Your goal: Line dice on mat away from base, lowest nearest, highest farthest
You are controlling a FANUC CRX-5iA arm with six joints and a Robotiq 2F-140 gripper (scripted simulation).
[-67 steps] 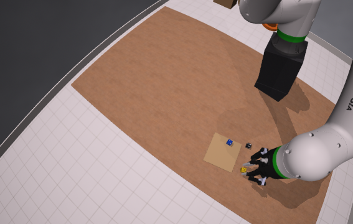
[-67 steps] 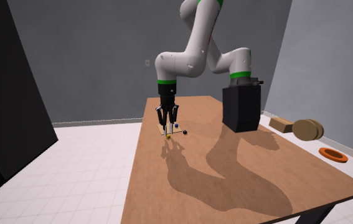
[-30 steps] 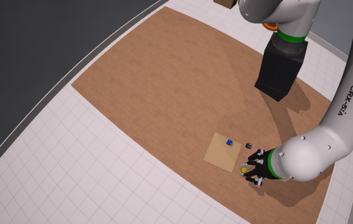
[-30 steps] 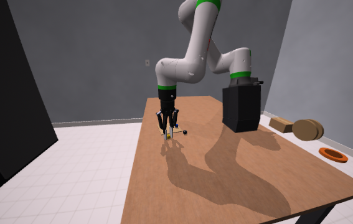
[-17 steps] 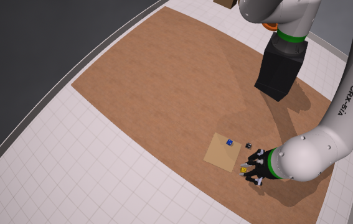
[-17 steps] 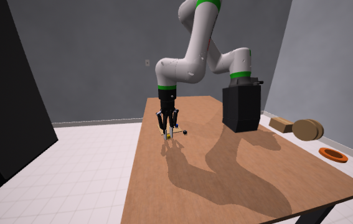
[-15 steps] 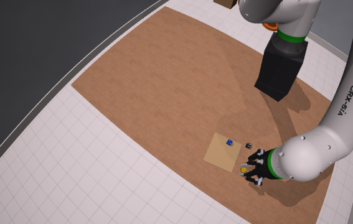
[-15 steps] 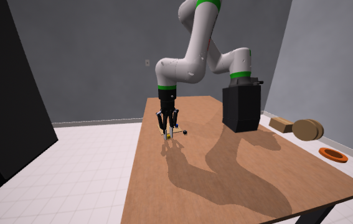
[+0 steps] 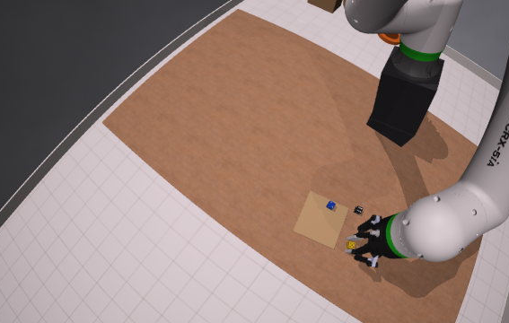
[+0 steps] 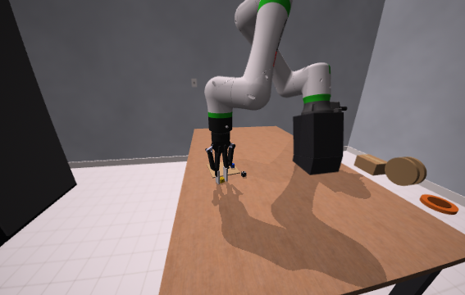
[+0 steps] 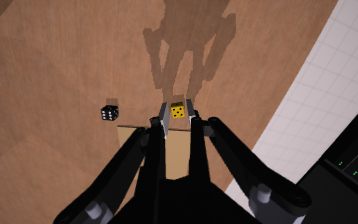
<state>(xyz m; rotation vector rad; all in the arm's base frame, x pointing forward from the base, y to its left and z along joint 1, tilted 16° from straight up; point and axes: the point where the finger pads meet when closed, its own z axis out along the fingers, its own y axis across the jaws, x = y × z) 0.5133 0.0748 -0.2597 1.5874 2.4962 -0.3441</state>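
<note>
Right now the yellow die is 20 mm below my hand. Round my hand: blue die: 120 mm to the right, 70 mm behind, 20 mm below; tan mat: 120 mm to the right, 30 mm below, 10 mm behind; black die: 110 mm behind, 40 mm to the right, 20 mm below.
</note>
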